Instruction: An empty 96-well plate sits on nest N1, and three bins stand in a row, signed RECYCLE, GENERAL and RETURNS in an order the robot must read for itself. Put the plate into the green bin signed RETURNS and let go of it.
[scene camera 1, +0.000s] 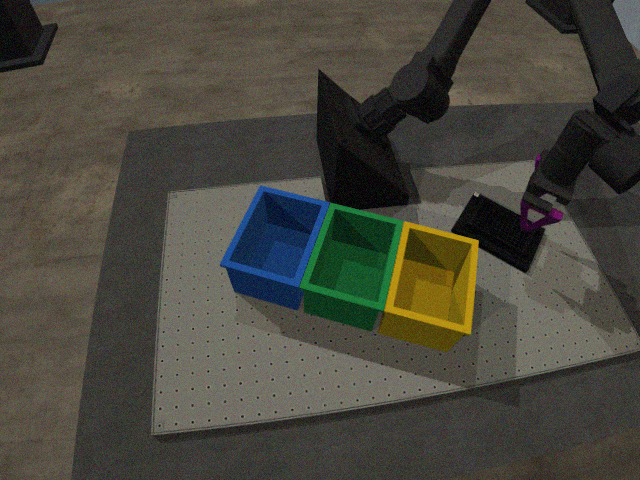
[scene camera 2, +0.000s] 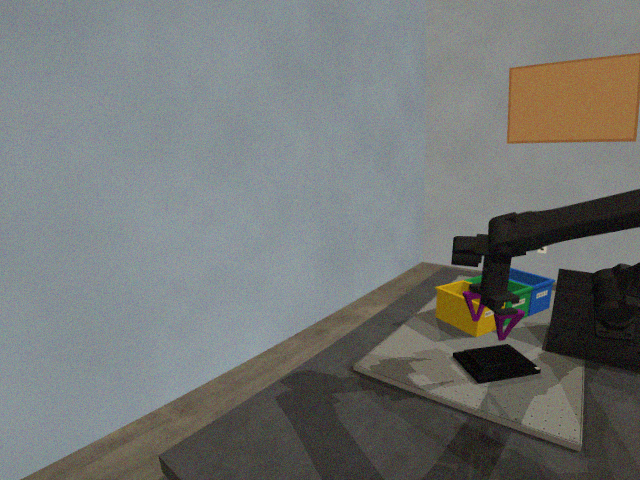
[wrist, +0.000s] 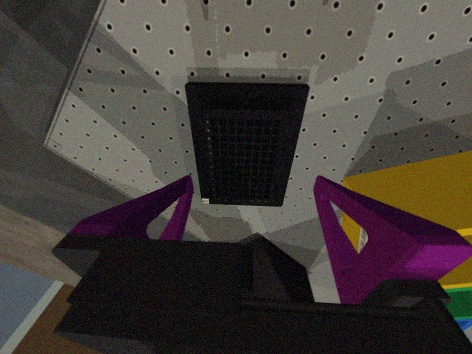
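Seen in the pictures: gripper, fingertip midpoint: (scene camera 1: 529, 212) (scene camera 2: 488, 330) (wrist: 251, 182); arm's base, link origin: (scene camera 1: 365, 125) (scene camera 2: 612, 317).
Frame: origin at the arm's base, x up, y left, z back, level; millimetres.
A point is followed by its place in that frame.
Note:
The dark 96-well plate (scene camera 1: 498, 229) {x -61, y 199, z -271 mm} (scene camera 2: 493, 362) {x -66, y 243, z -264 mm} (wrist: 245, 155) {x -65, y 220, z -271 mm} lies flat on its black nest; the two are hard to tell apart in this dim light. My gripper (scene camera 1: 528, 217) {x 5, y 227, z -286 mm} (scene camera 2: 489, 329) {x 5, y 227, z -286 mm} (wrist: 251, 182) {x 5, y 227, z -286 mm} is open and empty, with purple fingers pointing down. It hangs above the plate, and in the wrist view the plate shows between and beyond the fingertips. The green bin (scene camera 1: 338, 304) {x -18, y -156, z -370 mm} (scene camera 2: 525, 293) {x -2, y -99, z -218 mm} (wrist: 460, 302) {x -6, y -193, z -335 mm} stands in the middle of the row, and its inside looks empty. Its small white label in scene camera 2 is too blurred to read.
The yellow bin (scene camera 1: 421, 333) {x -40, y -39, z -438 mm} (scene camera 2: 454, 312) {x -44, y 47, z -401 mm} (wrist: 410, 195) {x -37, y 65, z -369 mm} stands nearest the plate, between it and the green bin. The blue bin (scene camera 1: 263, 285) {x -27, y -263, z -309 mm} (scene camera 2: 540, 302) {x -53, y -183, z -170 mm} (wrist: 466, 324) {x 13, y -234, z -321 mm} is at the far end. A dark wedge-shaped block (scene camera 1: 356, 170) {x 19, y -63, z -139 mm} (scene camera 2: 571, 315) {x -11, y 2, z -96 mm} stands behind the bins on the perforated board (scene camera 1: 206, 356) {x -87, y -375, z -384 mm}.

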